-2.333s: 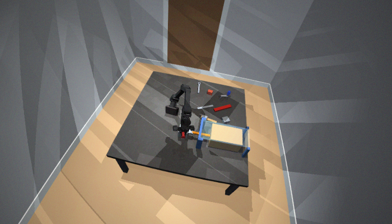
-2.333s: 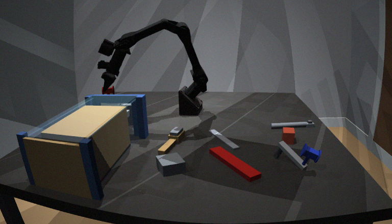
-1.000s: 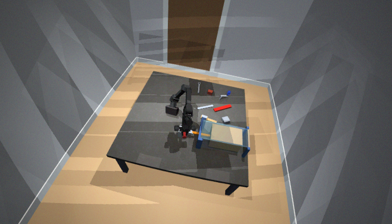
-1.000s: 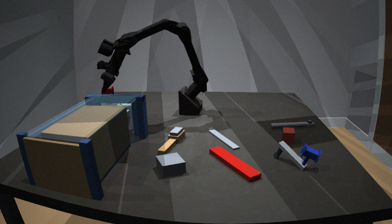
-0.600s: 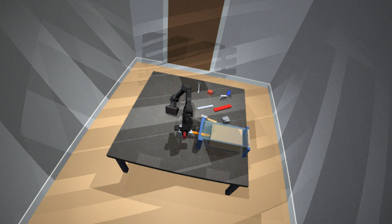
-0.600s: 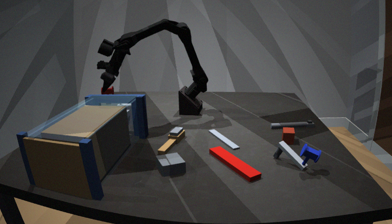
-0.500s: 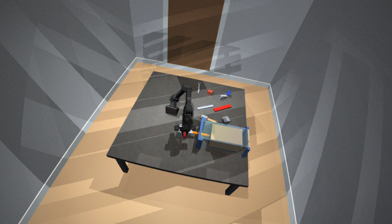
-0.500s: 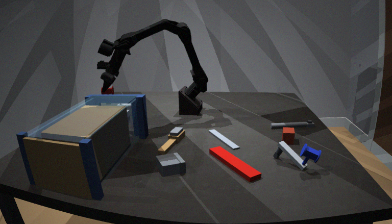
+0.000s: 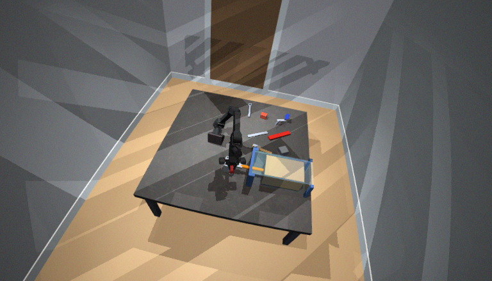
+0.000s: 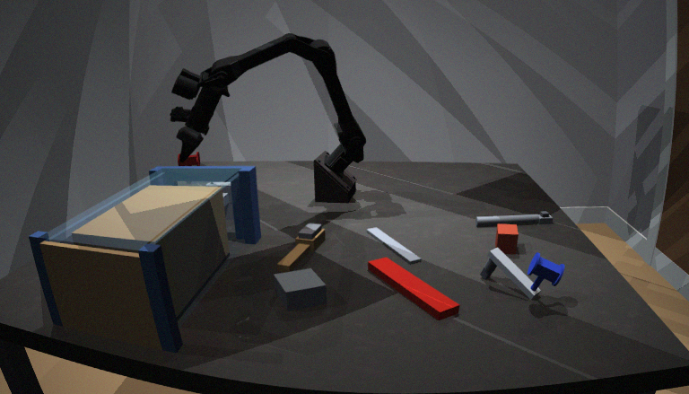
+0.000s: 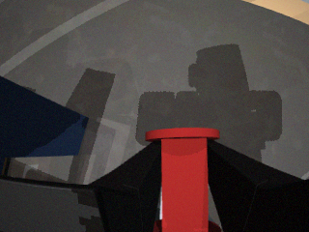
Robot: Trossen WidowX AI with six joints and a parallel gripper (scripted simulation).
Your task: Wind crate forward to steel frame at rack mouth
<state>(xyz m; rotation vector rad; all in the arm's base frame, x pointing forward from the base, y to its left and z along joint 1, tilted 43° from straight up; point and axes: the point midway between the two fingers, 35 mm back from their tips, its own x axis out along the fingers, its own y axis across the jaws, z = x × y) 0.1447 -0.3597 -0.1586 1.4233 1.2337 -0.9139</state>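
Now: gripper tip 20 mm to the right of the red spool-shaped grip and 20 mm above it. Also, from my gripper tip: grey winch 120 mm below, 110 mm to the left, 30 mm behind; then clear-panelled cubby 390 mm ahead, 70 mm to the left, 30 mm below; then wooden-handled tool 340 mm to the left, 240 mm ahead, 130 mm below.
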